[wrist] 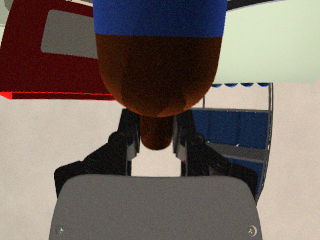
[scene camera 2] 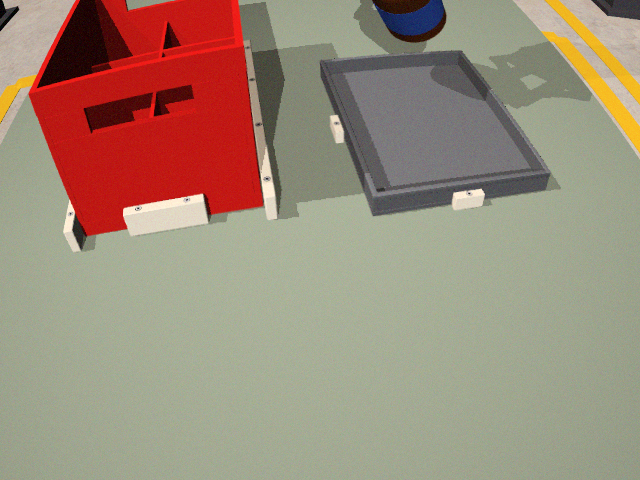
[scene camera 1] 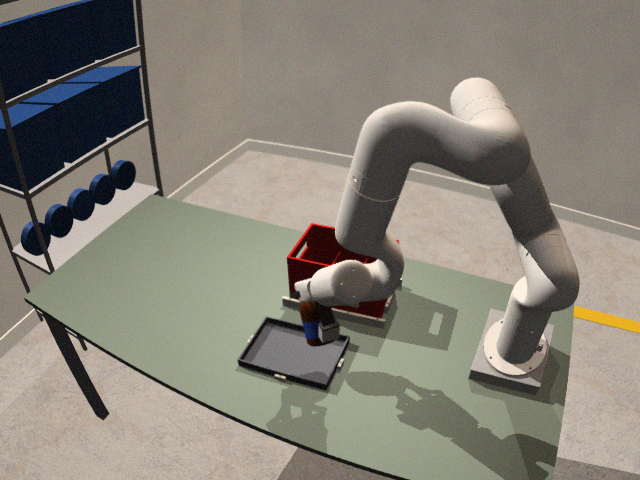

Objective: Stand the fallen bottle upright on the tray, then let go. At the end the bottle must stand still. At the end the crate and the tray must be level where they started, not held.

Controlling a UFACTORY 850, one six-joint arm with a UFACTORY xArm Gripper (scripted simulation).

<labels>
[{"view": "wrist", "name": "gripper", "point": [156, 106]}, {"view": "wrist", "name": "bottle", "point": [158, 66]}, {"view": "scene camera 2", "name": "grey tray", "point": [420, 119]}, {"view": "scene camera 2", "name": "red crate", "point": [210, 150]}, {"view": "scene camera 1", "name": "grey tray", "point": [277, 345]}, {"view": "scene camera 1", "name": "bottle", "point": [309, 314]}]
</labels>
